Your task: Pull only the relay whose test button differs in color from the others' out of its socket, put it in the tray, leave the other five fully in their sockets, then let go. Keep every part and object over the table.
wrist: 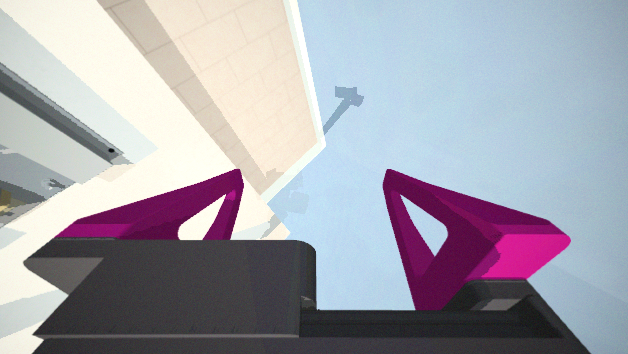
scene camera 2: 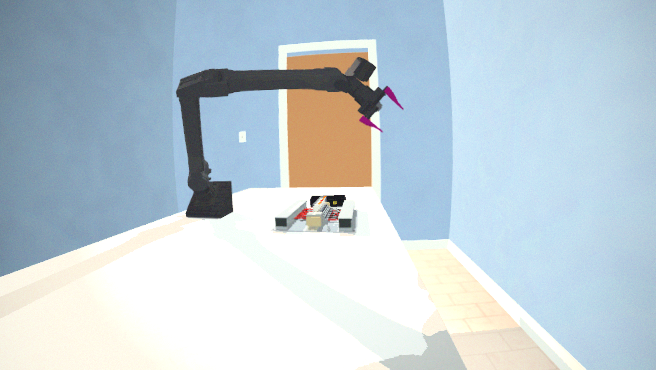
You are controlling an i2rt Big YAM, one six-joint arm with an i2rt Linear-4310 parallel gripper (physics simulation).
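Places are measured from the arm's base along level axes (x ahead, y left, z up), in centimetres.
Where they show: gripper, fingertip midpoint: point(wrist: 313, 177) point(scene camera 2: 392, 120); arm's base, link origin: point(scene camera 2: 207, 196).
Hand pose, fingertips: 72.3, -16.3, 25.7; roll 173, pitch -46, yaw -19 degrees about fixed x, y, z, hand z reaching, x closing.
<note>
Things, the pixels of their top centre, and the offset from my fingertips, as dx, dy, dz. "spot": a spot on its surface instead. Level surfaces: height alone.
- panel, top centre: point(scene camera 2: 320, 216) -24.4, +10.6, -32.6
- left grey duct, top centre: point(scene camera 2: 293, 207) -34.4, +11.4, -29.3
- right grey duct, top centre: point(scene camera 2: 347, 207) -14.4, +9.9, -29.3
- cream block, top centre: point(scene camera 2: 314, 212) -25.2, +0.6, -28.9
- dark-edged long part, surface spot: point(wrist: 55, 114) spot: -12.6, +1.8, -33.3
- white table, surface height: dz -33.6
My gripper point(scene camera 2: 392, 120) point(wrist: 313, 177) is open, with nothing between its magenta fingers. It is high in the air, to the right of the relay panel and well above it in the scene view, tilted downward to the right. The panel point(scene camera 2: 327, 230) lies on the table, with a pale row of parts point(scene camera 2: 322, 206) between two grey ducts and red pieces beside the row. The single relays, their sockets and their test button colors are too small to tell apart. Black parts point(scene camera 2: 340, 199) show at the panel's far end; whether one is the tray I cannot tell.
The left grey duct point(scene camera 2: 290, 215) and the right grey duct point(scene camera 2: 347, 216) run along the panel's sides. A cream block point(scene camera 2: 314, 221) is at its near end. A dark-edged long part point(wrist: 55, 114) shows at the wrist view's left. The white table point(scene camera 2: 240, 280) ends at the right above tiled floor.
</note>
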